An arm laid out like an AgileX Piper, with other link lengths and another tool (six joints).
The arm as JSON. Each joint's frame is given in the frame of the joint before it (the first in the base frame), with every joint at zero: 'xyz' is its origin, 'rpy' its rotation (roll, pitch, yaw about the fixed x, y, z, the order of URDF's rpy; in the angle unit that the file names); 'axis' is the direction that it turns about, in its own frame. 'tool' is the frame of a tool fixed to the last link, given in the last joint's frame.
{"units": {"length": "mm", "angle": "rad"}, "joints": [
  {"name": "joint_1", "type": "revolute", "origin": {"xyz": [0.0, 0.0, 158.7], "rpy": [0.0, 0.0, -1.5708]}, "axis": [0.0, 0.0, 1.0]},
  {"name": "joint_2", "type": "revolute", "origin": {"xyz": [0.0, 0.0, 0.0], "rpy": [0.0, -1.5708, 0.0]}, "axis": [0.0, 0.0, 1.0]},
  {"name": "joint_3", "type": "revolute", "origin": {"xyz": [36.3, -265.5, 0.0], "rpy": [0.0, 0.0, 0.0]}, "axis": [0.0, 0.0, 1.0]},
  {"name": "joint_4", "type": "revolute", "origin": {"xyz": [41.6, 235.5, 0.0], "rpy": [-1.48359, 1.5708, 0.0]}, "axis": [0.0, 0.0, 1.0]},
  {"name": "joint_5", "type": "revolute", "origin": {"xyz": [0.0, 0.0, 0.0], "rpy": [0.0, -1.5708, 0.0]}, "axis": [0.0, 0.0, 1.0]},
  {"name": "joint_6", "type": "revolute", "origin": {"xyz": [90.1, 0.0, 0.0], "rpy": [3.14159, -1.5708, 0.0]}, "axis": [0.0, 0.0, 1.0]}
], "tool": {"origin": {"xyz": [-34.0, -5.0, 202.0], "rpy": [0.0, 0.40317, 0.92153]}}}
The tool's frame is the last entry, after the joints.
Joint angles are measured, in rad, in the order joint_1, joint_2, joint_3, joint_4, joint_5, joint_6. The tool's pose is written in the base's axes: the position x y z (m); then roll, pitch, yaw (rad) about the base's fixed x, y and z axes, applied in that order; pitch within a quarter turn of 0, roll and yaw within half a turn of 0. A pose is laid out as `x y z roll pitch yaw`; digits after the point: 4 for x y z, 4 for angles.
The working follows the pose.
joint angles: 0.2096, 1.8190, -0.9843, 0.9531, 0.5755, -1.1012
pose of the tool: 0.3863 0.1833 0.0142 2.9588 -1.0309 1.3288
Where each joint sits with the arm in this pose, in the base's axes (m; each line is computed from the numbers above, not from the rounded line before):
joint_1: 0.0000 0.0000 0.1587
joint_2: 0.0000 0.0000 0.1587
joint_3: 0.0982 0.0209 0.4071
joint_4: 0.2830 0.0602 0.2605
joint_5: 0.2830 0.0602 0.2605
joint_6: 0.3100 0.1068 0.1883
the tool: 0.3863 0.1833 0.0142

